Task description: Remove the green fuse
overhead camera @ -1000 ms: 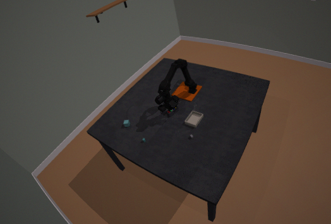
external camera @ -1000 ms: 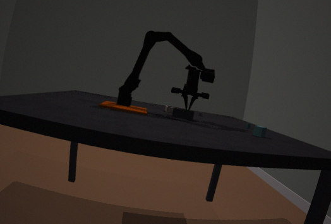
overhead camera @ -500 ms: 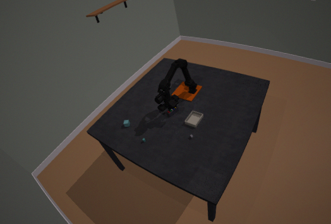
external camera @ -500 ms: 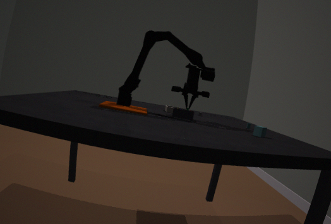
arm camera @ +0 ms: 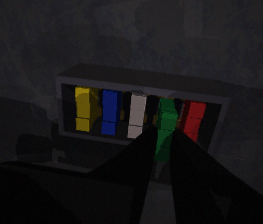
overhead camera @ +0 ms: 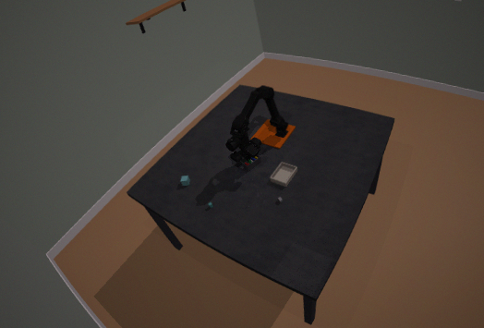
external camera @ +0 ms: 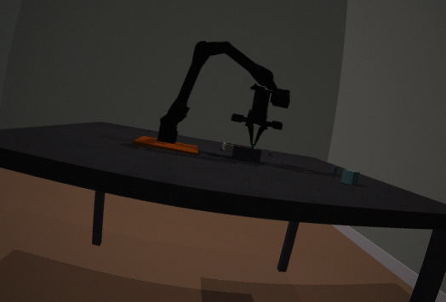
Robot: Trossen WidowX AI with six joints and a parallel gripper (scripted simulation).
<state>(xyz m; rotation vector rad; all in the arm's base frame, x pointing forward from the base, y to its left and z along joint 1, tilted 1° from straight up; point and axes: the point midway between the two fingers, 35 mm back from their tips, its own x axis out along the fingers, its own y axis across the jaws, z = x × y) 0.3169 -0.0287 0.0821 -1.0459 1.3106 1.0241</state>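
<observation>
Now: gripper tip 30 mm above the white fuse and 20 mm past it. Round my gripper tip: green fuse: 10 mm below; then red fuse: 30 mm below, 20 mm ahead; then blue fuse: 30 mm below, 30 mm behind, 10 mm to the left.
</observation>
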